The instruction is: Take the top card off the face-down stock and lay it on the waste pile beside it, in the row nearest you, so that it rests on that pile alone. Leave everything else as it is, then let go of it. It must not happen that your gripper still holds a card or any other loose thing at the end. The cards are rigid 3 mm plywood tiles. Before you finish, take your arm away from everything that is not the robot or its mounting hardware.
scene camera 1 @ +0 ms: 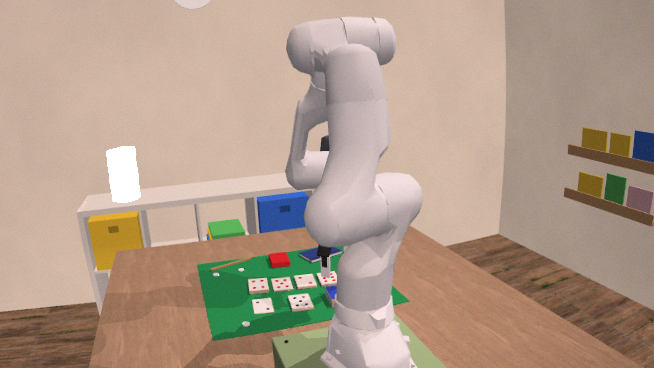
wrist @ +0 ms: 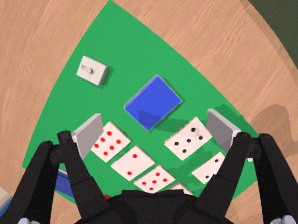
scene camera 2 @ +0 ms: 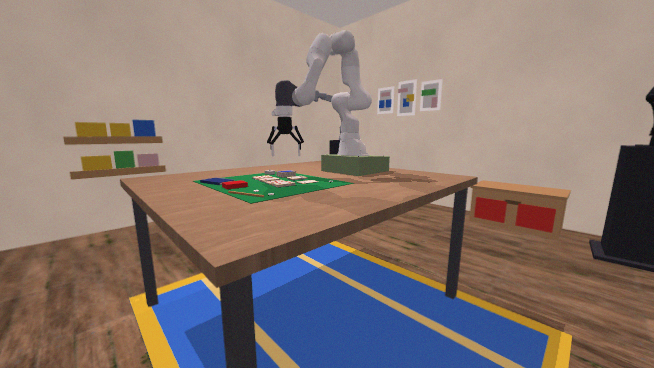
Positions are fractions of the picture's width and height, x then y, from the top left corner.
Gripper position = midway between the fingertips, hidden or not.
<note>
I see my gripper (wrist: 0.52, 0.54) and a green mat (scene camera 1: 0.35, 0.82).
The green mat also shows in the wrist view (wrist: 0.45, 0.24) and in scene camera 2 (scene camera 2: 0.40, 0.51).
</note>
